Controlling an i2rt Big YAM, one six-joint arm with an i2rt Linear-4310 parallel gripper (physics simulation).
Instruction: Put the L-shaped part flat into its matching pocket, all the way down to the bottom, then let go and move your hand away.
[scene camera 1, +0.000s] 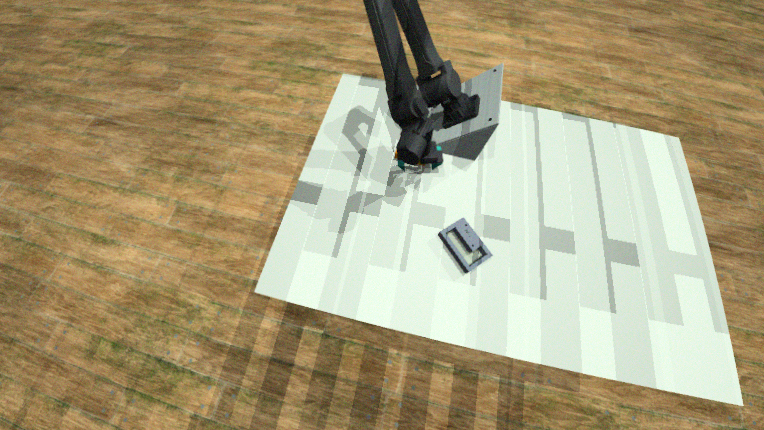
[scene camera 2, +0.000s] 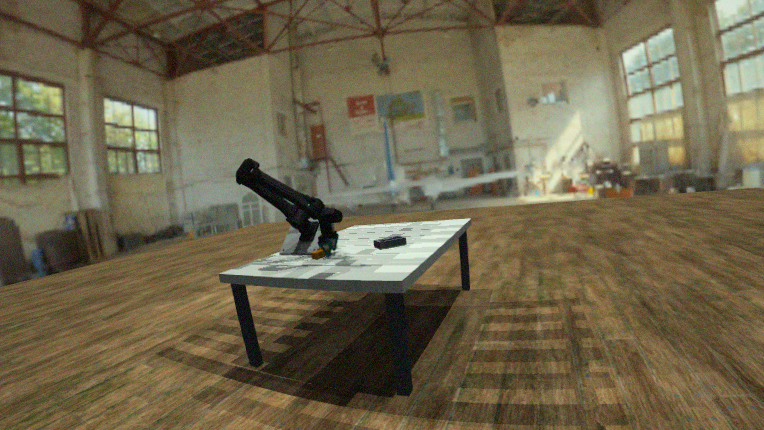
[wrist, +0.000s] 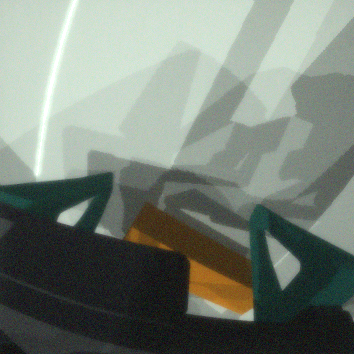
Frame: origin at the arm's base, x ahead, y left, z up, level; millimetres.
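Seen in the pictures: gripper, fingertip midpoint: (scene camera 1: 418, 169) (scene camera 2: 331, 253) (wrist: 183, 196); arm's base, origin of the base link: (scene camera 1: 461, 113) (scene camera 2: 309, 232).
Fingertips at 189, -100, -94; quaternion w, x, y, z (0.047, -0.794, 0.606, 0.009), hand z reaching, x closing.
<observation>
Pixels of each thing's top centre, then the offset from my fingertips to it, as dx, dy, dz.
- orange L-shaped part, middle of its top: (wrist: 183, 289) (scene camera 2: 318, 250) -56, -33, +22
- dark grey block with the L-shaped pocket, middle of its top: (scene camera 1: 466, 243) (scene camera 2: 389, 238) +231, +185, +29
The orange L-shaped part (scene camera 2: 318, 253) (wrist: 200, 245) lies on the table beneath my gripper. In the wrist view the black gripper body hides its near side; in scene camera 1 it is almost wholly hidden under the hand. My gripper (scene camera 1: 420, 166) (scene camera 2: 328, 249) (wrist: 183, 196) is open, low over the table, with one green fingertip on each side of the part. The right finger overlaps the part's right end in the wrist view; I cannot tell whether they touch. The dark grey block with the L-shaped pocket (scene camera 1: 473, 237) (scene camera 2: 390, 243) lies apart from the part, its pocket unfilled.
A grey slanted metal plate (scene camera 1: 487, 98) (scene camera 2: 292, 241) stands on the table (scene camera 1: 625, 341) (scene camera 2: 310, 283) right beside the arm and hand. The pocket block lies toward the table's middle, beyond the plate. The part lies nearer one end of the table. Striped shadows cross the top.
</observation>
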